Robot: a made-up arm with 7 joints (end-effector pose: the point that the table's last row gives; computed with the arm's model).
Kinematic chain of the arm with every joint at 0, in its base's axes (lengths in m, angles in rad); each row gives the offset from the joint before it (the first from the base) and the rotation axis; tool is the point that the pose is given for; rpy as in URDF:
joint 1: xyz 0 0 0.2 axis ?
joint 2: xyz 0 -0.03 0.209 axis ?
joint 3: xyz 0 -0.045 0.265 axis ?
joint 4: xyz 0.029 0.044 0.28 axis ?
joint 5: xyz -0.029 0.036 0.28 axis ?
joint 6: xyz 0 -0.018 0.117 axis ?
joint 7: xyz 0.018 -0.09 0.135 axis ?
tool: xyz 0 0 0 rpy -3.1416 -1.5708 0
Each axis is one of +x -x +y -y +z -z.
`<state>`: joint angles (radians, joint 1 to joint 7).
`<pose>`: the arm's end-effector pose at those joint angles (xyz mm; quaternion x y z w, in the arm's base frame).
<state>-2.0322 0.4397 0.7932 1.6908 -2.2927 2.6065 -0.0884</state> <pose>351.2 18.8 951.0 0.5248 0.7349 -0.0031 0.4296</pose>
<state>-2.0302 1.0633 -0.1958 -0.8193 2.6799 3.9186 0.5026</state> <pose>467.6 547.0 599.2 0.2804 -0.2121 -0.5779 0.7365</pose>
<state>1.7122 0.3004 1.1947 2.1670 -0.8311 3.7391 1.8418</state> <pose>-184.1 -21.2 877.9 0.2552 -0.3951 0.7607 0.4473</pose>
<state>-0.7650 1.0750 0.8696 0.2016 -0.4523 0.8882 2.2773</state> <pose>-743.6 600.8 882.6 -0.1923 -0.1215 -0.6482 0.7267</pose>
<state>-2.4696 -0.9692 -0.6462 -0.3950 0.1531 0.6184 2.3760</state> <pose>-521.5 -466.3 1147.2 -0.4571 -0.5040 0.6810 0.2708</pose>
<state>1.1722 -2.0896 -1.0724 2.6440 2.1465 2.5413 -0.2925</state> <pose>161.3 102.6 216.3 0.1704 -0.0691 0.5901 0.7861</pose>
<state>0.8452 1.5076 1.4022 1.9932 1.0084 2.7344 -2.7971</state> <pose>-407.8 -174.7 516.9 -0.2417 -0.0586 0.8647 0.4363</pose>
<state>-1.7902 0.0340 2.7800 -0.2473 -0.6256 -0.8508 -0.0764</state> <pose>-51.7 -63.6 1415.1 -0.8811 -0.1770 -0.4227 0.1165</pose>
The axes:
joint 1: +z
joint 2: -y
joint 3: +z
joint 4: +y
joint 5: +z
joint 6: -y
joint 7: +x

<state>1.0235 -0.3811 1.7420 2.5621 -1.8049 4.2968 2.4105</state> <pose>-179.7 211.7 762.3 -0.2439 0.2354 -0.9186 0.2030</pose>
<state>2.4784 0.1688 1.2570 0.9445 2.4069 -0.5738 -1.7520</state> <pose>-68.0 -446.5 1240.0 0.5980 0.3408 0.6197 0.3771</pose>
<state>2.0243 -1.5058 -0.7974 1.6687 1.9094 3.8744 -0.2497</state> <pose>-68.5 513.7 90.5 0.0575 -0.1086 0.9912 0.0492</pose>
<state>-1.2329 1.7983 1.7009 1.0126 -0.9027 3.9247 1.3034</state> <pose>-83.4 751.0 259.1 -0.1114 -0.8388 0.2932 0.4450</pose>
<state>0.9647 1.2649 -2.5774 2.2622 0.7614 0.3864 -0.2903</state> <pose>64.9 -402.9 114.7 -0.2841 0.5613 -0.0010 0.7773</pose>
